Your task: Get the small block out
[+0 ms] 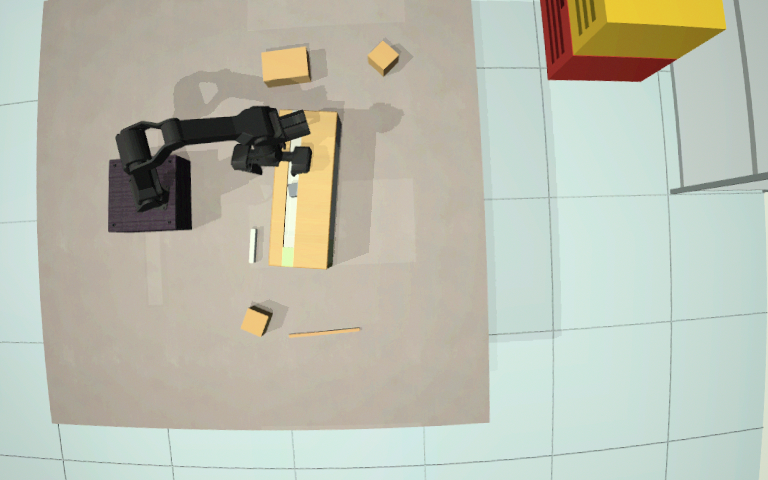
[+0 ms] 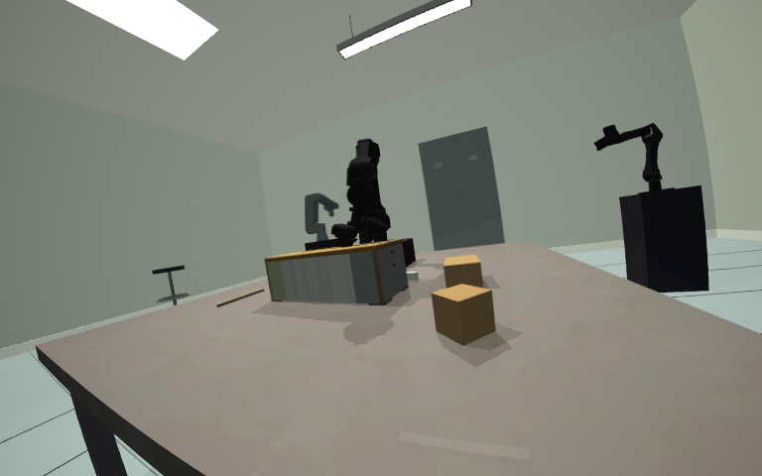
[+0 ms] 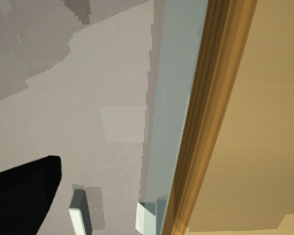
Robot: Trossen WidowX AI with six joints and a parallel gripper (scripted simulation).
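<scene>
Now: gripper tip 5 cm short of the grey block and 4 cm to the left of it. Round my gripper tip: thin stick 15 cm ahead, 40 cm to the right, 9 cm below; tan slab 3 cm behind, 30 cm to the left, 6 cm below.
</scene>
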